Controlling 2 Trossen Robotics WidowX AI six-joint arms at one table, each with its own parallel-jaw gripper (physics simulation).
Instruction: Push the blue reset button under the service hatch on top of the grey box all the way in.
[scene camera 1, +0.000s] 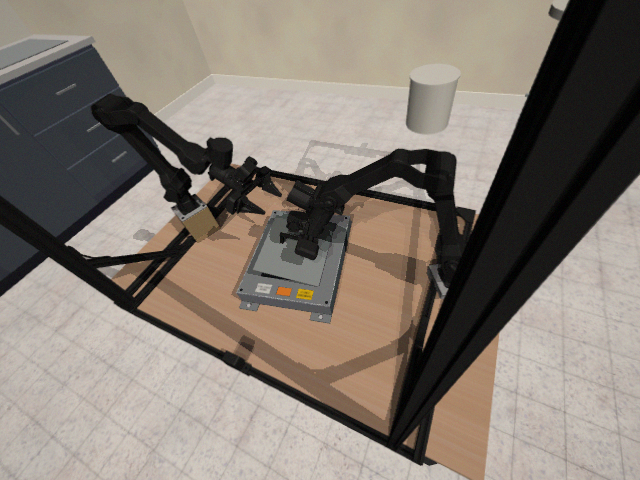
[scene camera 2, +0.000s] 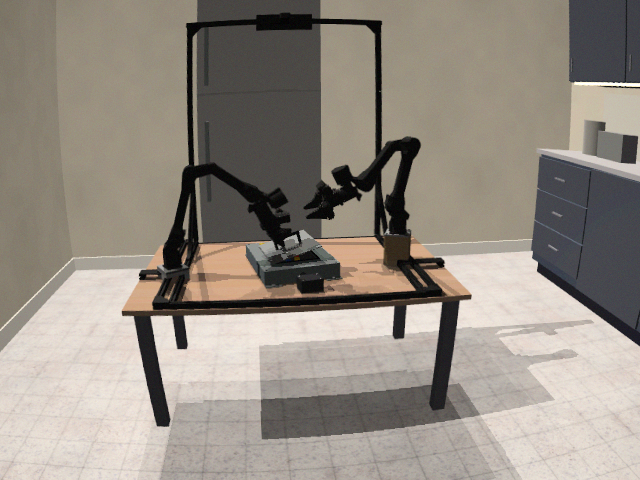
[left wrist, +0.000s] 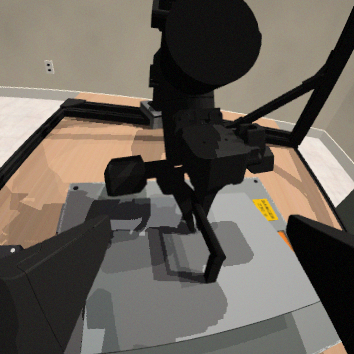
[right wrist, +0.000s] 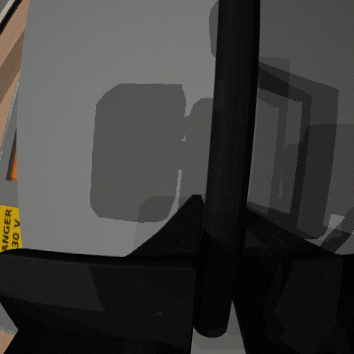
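The grey box (scene camera 1: 251, 296) (scene camera 2: 305, 272) lies on the table. Its service hatch (scene camera 1: 297, 272) (scene camera 2: 310, 241) (left wrist: 275, 275) (right wrist: 55, 150) is tilted up, with a dark gap under the edge that faces scene camera 2. A small yellow-orange part (scene camera 2: 297, 258) shows in the gap. My right gripper (scene camera 2: 281, 246) (left wrist: 194, 229) (right wrist: 206, 203) is shut on the hatch's black handle (left wrist: 212, 245) (right wrist: 232, 150). My left gripper (scene camera 1: 272, 204) (scene camera 2: 306, 212) is open and empty, above and beside the box. The blue reset button does not show in any view.
Black frame rails (scene camera 2: 232, 303) edge the wooden table (scene camera 1: 361, 330) (scene camera 2: 222, 279), and tall posts (scene camera 2: 190, 103) (scene camera 2: 378, 103) rise behind it. A small black block (scene camera 2: 310, 282) sits near the box in scene camera 2. My right arm reaches low over the box.
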